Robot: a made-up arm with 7 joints.
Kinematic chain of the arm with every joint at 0, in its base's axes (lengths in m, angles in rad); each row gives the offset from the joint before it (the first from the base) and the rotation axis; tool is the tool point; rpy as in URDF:
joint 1: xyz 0 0 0.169 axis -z
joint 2: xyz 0 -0.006 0.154 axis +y
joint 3: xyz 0 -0.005 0.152 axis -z
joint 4: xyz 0 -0.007 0.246 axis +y
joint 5: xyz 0 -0.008 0.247 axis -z
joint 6: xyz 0 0 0.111 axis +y
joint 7: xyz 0 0 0.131 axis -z
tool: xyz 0 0 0 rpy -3.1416 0 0
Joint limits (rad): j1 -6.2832..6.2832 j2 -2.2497..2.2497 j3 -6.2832..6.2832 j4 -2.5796..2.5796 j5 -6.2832..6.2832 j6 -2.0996..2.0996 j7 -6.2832..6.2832
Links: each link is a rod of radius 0.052 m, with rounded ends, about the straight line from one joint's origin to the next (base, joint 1, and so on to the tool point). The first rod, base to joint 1, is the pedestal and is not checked.
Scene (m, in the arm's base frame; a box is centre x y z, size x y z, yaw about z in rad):
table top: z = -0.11
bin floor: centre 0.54 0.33 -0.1 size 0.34 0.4 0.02 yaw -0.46
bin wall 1: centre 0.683 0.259 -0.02 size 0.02 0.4 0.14 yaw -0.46
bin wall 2: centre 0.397 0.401 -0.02 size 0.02 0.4 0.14 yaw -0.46
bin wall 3: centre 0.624 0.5 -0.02 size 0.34 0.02 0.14 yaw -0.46
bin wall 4: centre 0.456 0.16 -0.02 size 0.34 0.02 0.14 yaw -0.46
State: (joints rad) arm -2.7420 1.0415 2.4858 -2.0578 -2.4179 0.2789 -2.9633
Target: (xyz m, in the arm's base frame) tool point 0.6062 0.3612 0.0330
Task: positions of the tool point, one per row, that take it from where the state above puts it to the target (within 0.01 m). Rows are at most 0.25 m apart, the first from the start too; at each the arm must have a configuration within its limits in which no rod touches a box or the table.
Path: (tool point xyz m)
1: -0.4082 0.0777 0.0815
2: -0.3667 0.2727 0.0646
3: -0.2390 0.4433 0.0611
4: -0.0430 0.5529 0.0729
5: 0.1890 0.5772 0.1008
6: 0.4178 0.5095 0.1443
7: 0.6062 0.3612 0.2017
8: 0.6107 0.3653 0.1189
9: 0.6062 0.3613 0.0330

